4 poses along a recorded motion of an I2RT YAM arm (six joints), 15 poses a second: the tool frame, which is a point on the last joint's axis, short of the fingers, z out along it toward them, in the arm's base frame.
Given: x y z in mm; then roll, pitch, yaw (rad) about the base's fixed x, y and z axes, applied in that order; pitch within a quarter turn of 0, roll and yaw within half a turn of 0.
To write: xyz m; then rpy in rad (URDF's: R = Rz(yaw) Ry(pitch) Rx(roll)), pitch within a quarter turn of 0, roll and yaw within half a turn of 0. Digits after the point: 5 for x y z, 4 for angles.
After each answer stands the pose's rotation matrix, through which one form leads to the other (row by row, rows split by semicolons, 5 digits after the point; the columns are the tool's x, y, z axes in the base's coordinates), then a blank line. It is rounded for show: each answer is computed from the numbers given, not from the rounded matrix.
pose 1, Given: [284.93, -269.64, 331.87, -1.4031, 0.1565, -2.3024]
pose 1, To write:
[0.28493, -0.26964, 0.33187, -1.4031, 0.1565, -2.3024]
-0.65990 0.22686 0.71629; -0.73501 0.00284 -0.67805; -0.15586 -0.97392 0.16487

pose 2, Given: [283.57, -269.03, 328.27, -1.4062, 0.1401, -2.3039]
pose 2, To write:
[0.28357, -0.26903, 0.32827, -1.4062, 0.1401, -2.3039]
-0.66262 0.21394 0.71775; -0.73582 -0.00728 -0.67714; -0.13964 -0.97682 0.16225

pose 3, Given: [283.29, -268.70, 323.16, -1.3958, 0.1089, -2.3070]
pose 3, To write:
[0.28329, -0.26870, 0.32316, -1.3958, 0.1089, -2.3070]
-0.66750 0.20088 0.71700; -0.73663 -0.03760 -0.67525; -0.10868 -0.97889 0.17307

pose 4, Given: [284.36, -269.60, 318.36, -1.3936, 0.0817, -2.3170]
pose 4, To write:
[0.28436, -0.26960, 0.31836, -1.3936, 0.0817, -2.3170]
-0.67659 0.18396 0.71301; -0.73182 -0.06068 -0.67879; -0.08161 -0.98106 0.17568

